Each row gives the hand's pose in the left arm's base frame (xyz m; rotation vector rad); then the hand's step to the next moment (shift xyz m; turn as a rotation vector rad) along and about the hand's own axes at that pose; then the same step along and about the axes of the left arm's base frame.
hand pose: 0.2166 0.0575 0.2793 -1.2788 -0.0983 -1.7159
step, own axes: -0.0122 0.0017 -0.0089 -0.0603 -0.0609 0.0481
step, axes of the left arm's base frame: -0.0051 0.0018 -0.0142 -0.0105 0.0977 0.0019
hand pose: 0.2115 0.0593 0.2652 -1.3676 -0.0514 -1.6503
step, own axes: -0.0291 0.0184 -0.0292 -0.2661 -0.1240 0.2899
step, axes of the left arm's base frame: -0.0117 -0.0083 -0.0428 0.1079 0.3966 -0.0362
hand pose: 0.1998 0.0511 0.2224 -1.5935 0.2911 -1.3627
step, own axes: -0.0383 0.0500 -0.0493 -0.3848 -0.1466 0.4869
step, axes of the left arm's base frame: -0.0355 -0.0225 -0.0680 0.2266 0.5919 -0.0703
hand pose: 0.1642 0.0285 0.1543 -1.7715 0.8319 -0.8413
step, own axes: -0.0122 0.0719 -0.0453 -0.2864 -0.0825 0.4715
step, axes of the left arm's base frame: -0.0559 -0.0325 -0.0565 0.2553 0.4838 -0.1092
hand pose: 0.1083 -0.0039 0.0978 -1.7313 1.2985 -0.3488
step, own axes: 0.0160 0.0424 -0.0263 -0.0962 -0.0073 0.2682
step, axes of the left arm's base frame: -0.0373 -0.0280 -0.0238 0.1480 0.2161 -0.1124
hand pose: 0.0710 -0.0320 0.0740 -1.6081 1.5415 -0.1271
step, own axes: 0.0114 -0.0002 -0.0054 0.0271 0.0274 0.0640
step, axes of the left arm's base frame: -0.0006 -0.0124 -0.0021 0.0245 0.0137 -0.0693
